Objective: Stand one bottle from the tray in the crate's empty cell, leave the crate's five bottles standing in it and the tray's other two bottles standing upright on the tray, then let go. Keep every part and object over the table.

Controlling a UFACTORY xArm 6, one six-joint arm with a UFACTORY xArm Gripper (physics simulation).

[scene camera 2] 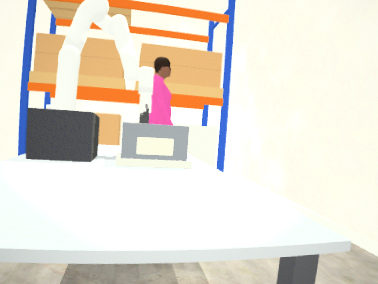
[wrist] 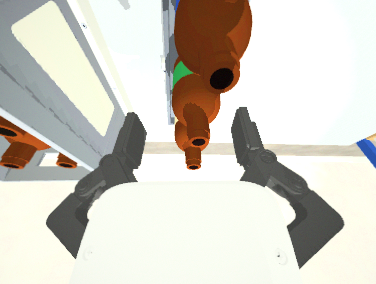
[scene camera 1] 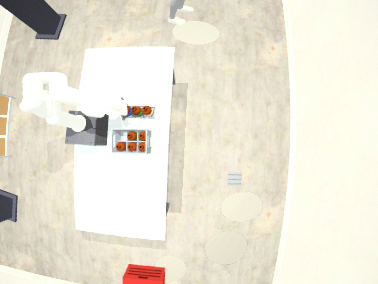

Scene:
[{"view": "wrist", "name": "my gripper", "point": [186, 120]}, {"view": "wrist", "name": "green-labelled bottle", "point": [193, 105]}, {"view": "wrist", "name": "cream-labelled bottle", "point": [193, 160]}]

